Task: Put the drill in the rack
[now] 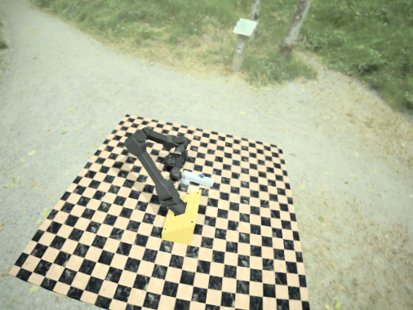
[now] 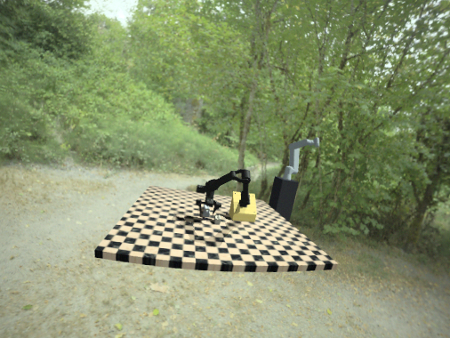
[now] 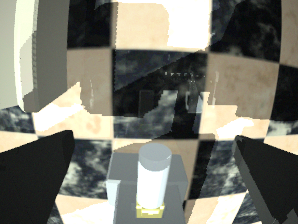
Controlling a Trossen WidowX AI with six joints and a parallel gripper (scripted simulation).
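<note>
The yellow drill lies 60 mm to the right of my gripper tip and 20 mm above it. The rest, counted from my gripper tip: grey rack 80 mm behind, 50 mm to the left, 10 mm below; then blue key 10 mm behind, 140 mm to the right, 20 mm above; then grey block 10 mm behind, 110 mm to the right.
</note>
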